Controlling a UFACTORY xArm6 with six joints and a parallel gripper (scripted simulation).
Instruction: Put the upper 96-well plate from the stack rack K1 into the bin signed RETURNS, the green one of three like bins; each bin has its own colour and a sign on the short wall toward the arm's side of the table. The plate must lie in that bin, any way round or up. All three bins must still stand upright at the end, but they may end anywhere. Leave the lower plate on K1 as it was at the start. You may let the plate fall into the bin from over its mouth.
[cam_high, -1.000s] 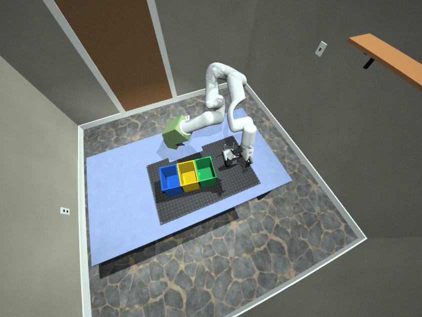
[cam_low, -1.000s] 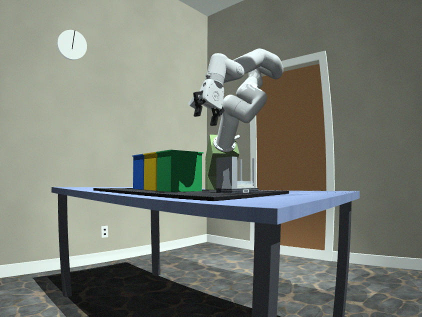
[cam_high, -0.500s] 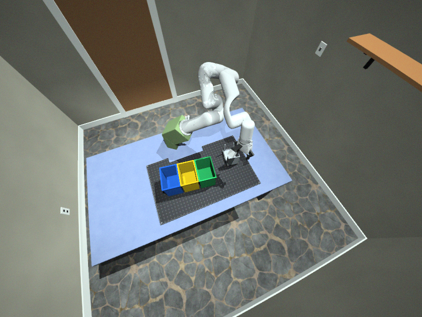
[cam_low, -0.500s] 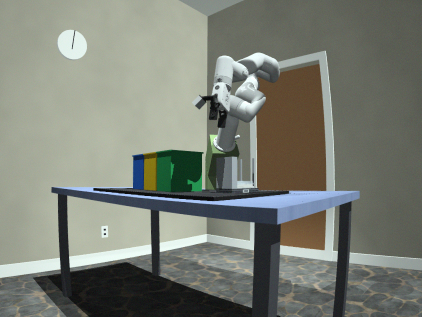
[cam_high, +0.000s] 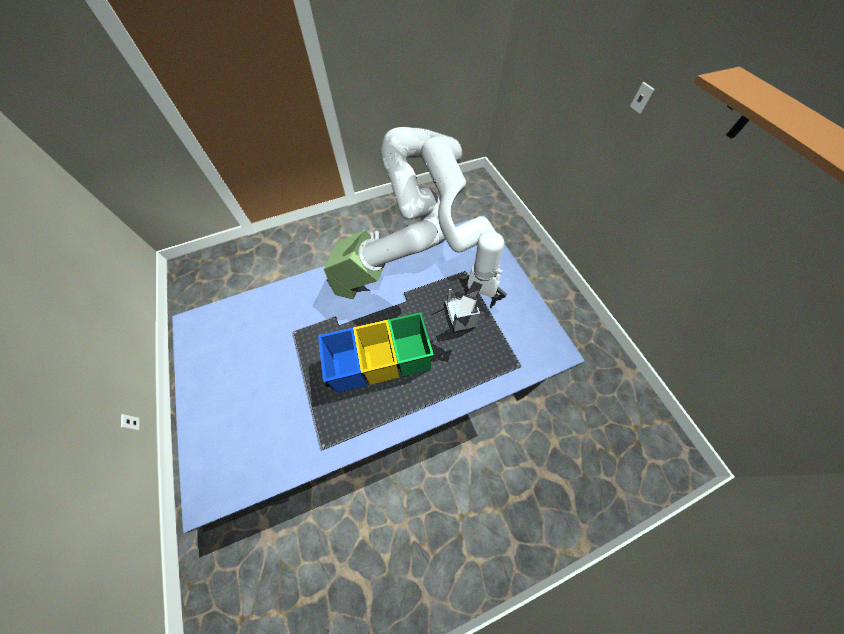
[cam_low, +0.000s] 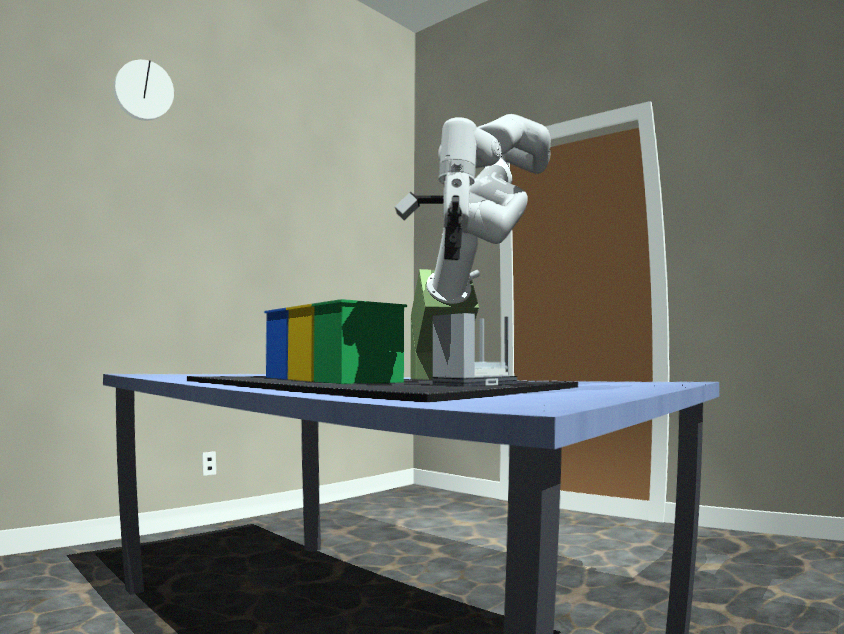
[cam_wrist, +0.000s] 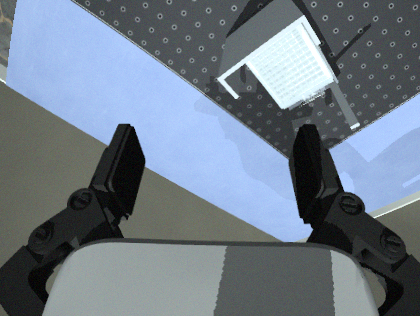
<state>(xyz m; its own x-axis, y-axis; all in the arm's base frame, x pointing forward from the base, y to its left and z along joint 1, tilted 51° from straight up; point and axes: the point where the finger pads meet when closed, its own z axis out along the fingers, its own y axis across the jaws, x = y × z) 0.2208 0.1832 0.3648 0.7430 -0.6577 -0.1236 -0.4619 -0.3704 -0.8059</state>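
The 96-well plate is 240 mm below my hand, 70 mm behind it and 30 mm to the right of it. The rest, counted from my hand: blue bin: 520 mm to the right, 180 mm below, 130 mm ahead; then yellow bin: 390 mm to the right, 180 mm below, 110 mm ahead; then green bin: 260 mm to the right, 180 mm below, 80 mm ahead.
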